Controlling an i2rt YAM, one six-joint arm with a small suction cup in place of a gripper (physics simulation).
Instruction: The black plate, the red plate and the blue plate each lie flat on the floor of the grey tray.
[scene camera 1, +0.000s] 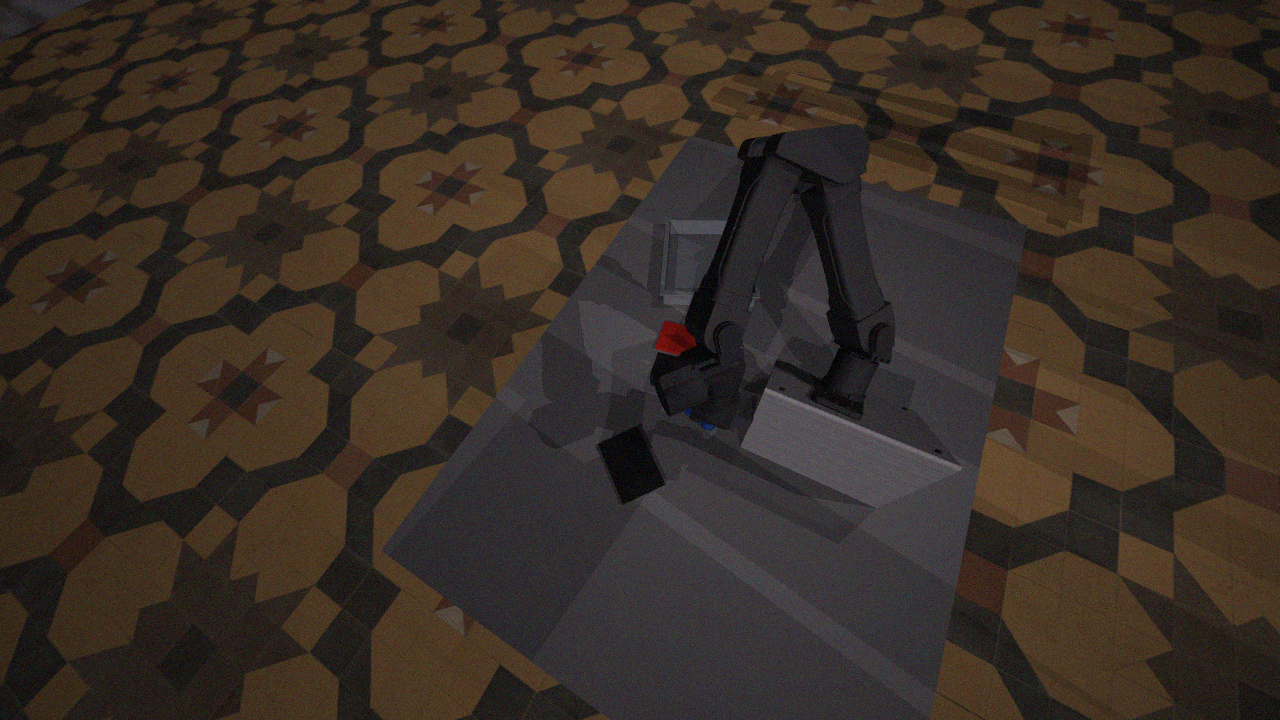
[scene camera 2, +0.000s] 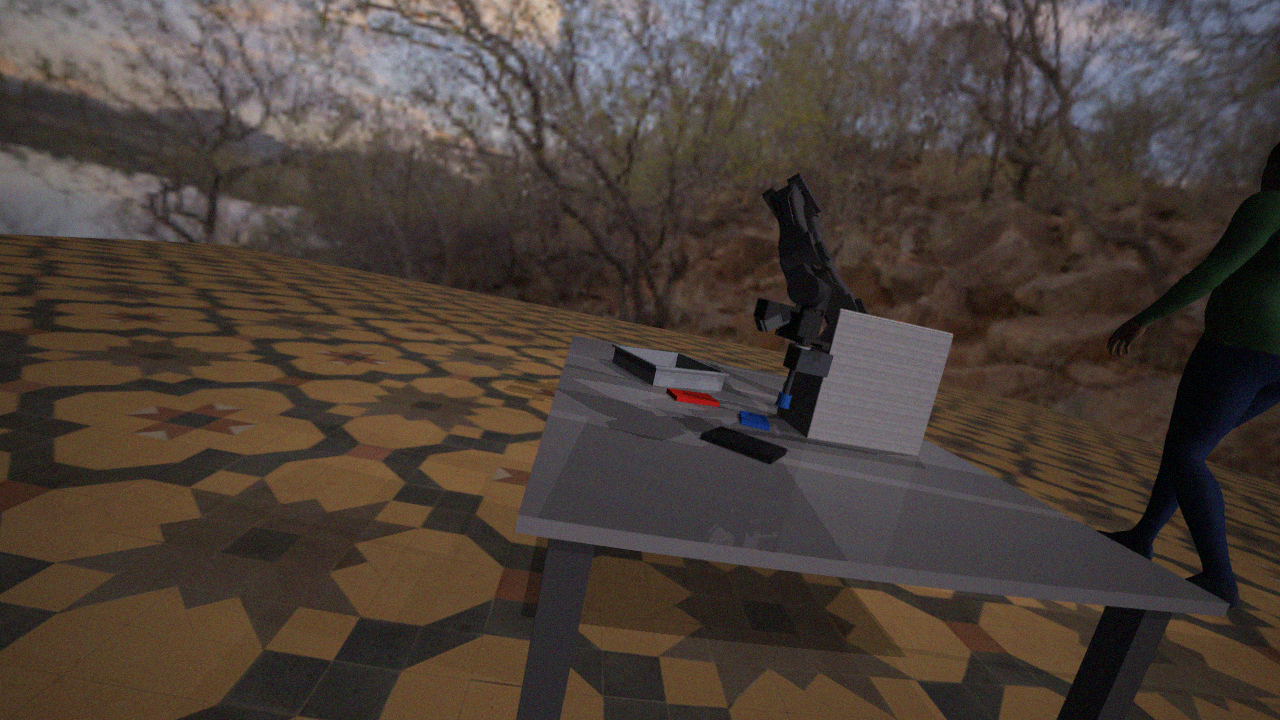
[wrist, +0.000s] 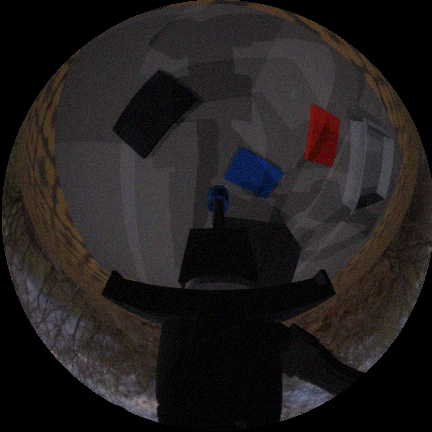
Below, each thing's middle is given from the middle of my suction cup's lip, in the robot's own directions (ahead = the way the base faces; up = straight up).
I see my suction cup 30 mm short of the blue plate (wrist: 246, 169), 60 mm to the left of it and 60 mm above it. Also, from my suction cup: black plate (scene camera 1: 634, 472): 100 mm ahead, 130 mm to the left, 60 mm below; red plate (scene camera 1: 674, 338): 150 mm ahead, 160 mm to the right, 60 mm below; grey tray (scene camera 1: 690, 243): 200 mm ahead, 380 mm to the right, 40 mm below.
